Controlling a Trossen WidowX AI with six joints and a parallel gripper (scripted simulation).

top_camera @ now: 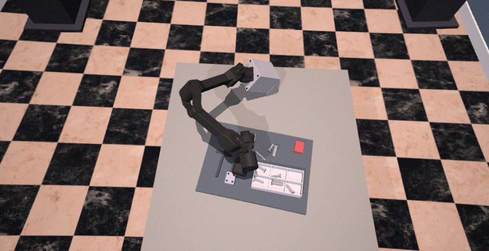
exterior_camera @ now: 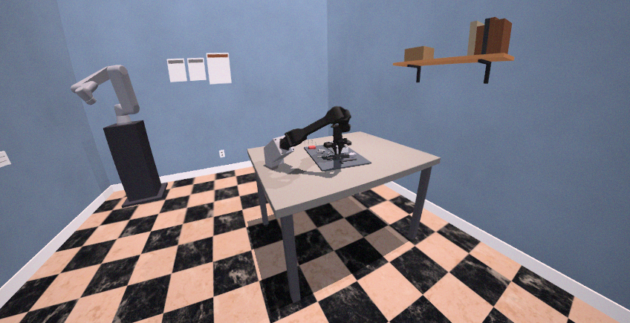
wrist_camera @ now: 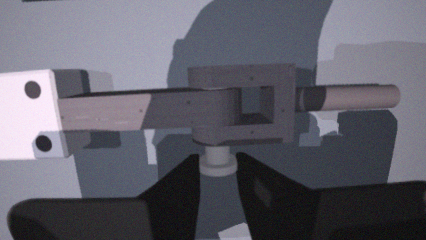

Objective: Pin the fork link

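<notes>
My gripper is now 10 mm short of the eye plate, 40 mm to the left of it and 30 mm above it. Round my hand: dark fork link (30 mm behind, 30 mm to the right, 30 mm below); then pin (20 mm behind, 80 mm to the left, 40 mm below); then dark mat (20 mm ahead, 70 mm to the left, 50 mm below).
</notes>
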